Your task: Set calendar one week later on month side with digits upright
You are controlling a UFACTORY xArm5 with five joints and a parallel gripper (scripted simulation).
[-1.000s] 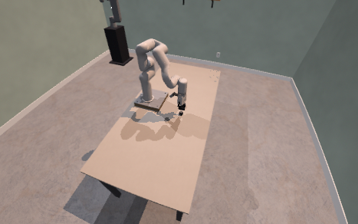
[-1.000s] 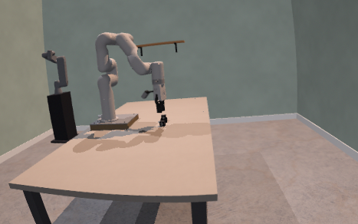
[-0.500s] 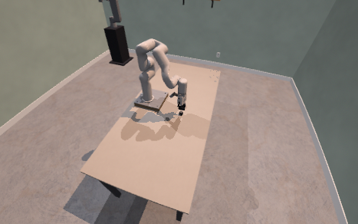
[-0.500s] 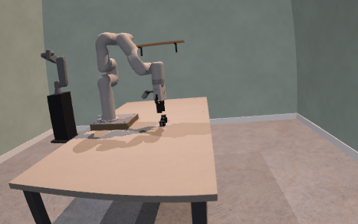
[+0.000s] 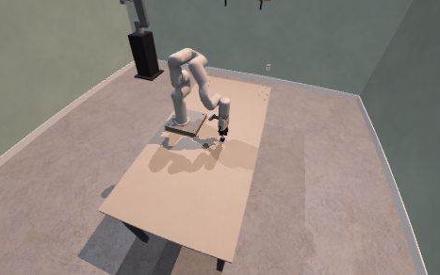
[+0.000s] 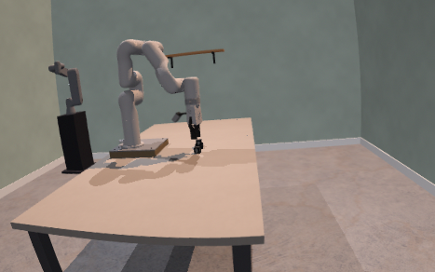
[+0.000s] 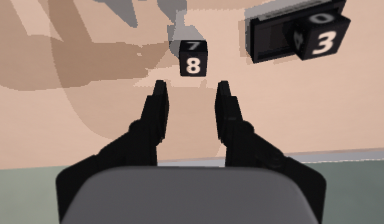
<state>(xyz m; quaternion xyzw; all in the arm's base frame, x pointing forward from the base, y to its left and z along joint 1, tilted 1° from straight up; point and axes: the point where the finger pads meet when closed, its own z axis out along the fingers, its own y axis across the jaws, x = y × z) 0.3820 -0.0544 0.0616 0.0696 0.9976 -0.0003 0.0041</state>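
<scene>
My hand is 80 mm above the black cube. Also, from my hand: black calendar tray: 100 mm to the left, 90 mm below, 10 mm behind.
</scene>
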